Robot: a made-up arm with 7 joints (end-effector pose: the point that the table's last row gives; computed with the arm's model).
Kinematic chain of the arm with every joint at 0, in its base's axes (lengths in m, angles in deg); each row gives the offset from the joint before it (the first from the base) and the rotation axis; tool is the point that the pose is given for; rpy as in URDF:
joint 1: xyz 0 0 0.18 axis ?
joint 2: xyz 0 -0.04 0.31 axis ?
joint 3: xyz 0 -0.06 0.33 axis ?
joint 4: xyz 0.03 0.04 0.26 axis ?
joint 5: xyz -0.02 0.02 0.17 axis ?
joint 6: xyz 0 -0.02 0.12 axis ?
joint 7: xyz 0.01 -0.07 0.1 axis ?
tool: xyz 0 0 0 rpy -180 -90 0
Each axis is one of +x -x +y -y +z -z.
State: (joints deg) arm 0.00 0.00 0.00 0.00 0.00 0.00 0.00
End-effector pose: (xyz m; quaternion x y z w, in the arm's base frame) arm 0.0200 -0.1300 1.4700 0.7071 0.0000 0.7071 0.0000
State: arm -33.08 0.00 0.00 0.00 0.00 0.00 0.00
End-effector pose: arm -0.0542 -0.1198 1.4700 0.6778 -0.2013 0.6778 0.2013
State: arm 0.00 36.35 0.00 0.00 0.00 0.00 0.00
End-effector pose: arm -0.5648 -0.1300 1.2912 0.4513 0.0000 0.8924 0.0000
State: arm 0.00 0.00 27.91 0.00 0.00 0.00 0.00
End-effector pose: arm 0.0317 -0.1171 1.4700 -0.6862 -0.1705 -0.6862 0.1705
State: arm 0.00 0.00 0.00 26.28 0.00 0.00 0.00
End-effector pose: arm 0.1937 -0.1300 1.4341 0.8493 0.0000 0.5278 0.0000
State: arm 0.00 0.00 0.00 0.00 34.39 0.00 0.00
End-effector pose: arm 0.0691 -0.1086 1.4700 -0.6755 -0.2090 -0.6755 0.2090
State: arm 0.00 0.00 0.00 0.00 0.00 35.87 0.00
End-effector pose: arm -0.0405 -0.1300 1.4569 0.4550 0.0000 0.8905 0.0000
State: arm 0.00 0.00 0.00 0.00 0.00 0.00 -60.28
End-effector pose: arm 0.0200 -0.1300 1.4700 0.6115 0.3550 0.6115 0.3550
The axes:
joint 1: +z
joint 2: -y
joint 3: +z
joint 4: +y
joint 5: +z
joint 6: -y
joint 7: +x

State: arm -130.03 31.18 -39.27 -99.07 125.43 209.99 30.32
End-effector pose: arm 0.3101 0.1813 0.9723 -0.1425 -0.5162 -0.6582 0.5291
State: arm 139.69 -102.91 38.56 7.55 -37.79 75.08 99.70
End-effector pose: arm -0.6363 0.6849 0.3675 -0.8197 -0.3245 0.2620 0.3926
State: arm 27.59 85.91 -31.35 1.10 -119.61 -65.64 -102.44
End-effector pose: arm -0.8025 -0.4473 0.4736 -0.8199 0.2177 -0.4577 0.2662
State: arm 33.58 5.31 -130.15 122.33 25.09 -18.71 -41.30
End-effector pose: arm -0.0108 -0.4201 0.8079 -0.7537 0.4141 -0.0687 0.5058
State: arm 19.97 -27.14 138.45 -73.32 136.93 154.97 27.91
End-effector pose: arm 0.4389 -0.1196 1.1132 0.3989 0.3676 0.8395 0.0310
